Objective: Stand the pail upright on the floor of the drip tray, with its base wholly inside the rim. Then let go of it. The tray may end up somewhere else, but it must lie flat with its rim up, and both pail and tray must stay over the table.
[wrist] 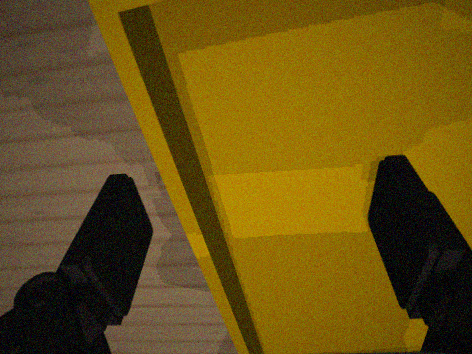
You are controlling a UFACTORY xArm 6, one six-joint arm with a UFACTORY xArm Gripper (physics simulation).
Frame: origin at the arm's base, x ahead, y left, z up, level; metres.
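Seen in the pictures: gripper, fingertip midpoint: [254, 195].
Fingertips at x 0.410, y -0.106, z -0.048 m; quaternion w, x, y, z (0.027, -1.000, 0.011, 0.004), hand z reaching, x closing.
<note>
A point is followed by its place in that frame.
The yellow drip tray [300, 100] @[z -0.065, x 0.429, y -0.078 m] fills the middle and right of the wrist view, with its rim up. One rim wall runs slantwise from upper left to lower middle, its inner face dark. My gripper [254, 195] @[z -0.048, x 0.410, y -0.106 m] is open and empty, its two black fingers wide apart on either side of this wall. The left finger is over the wooden table outside the tray, and the right finger is over the tray's floor. How high the fingertips are above table and tray is hard to tell. The pail does not show in this view.
The wooden table [55, 150] @[z -0.069, x 0.326, y -0.090 m] shows along the left side, outside the tray's wall. Shadows fall across the table and the tray floor, with a brighter band between the fingers. A corner of the tray's inside shows at the upper left.
</note>
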